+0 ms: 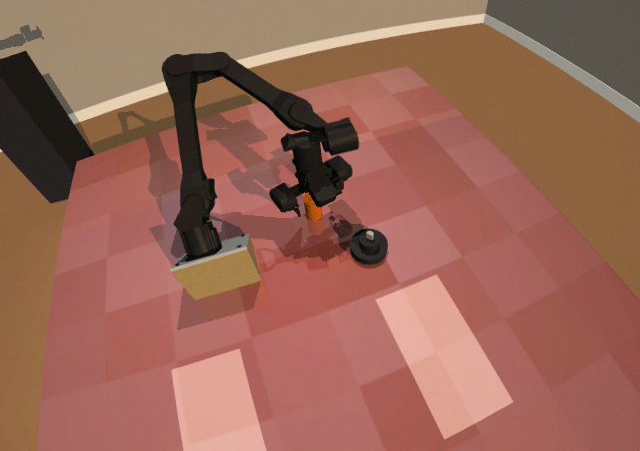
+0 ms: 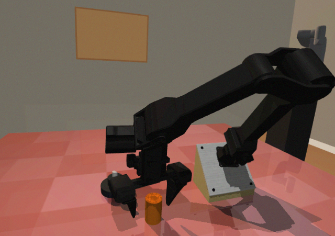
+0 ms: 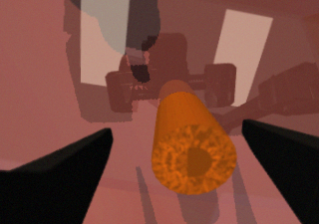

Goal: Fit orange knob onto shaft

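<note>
Now: gripper tip 20 mm below the orange knob and 10 mm past it. Also, from my gripper tip: pedestal (130 mm to the right, 90 mm ahead).
</note>
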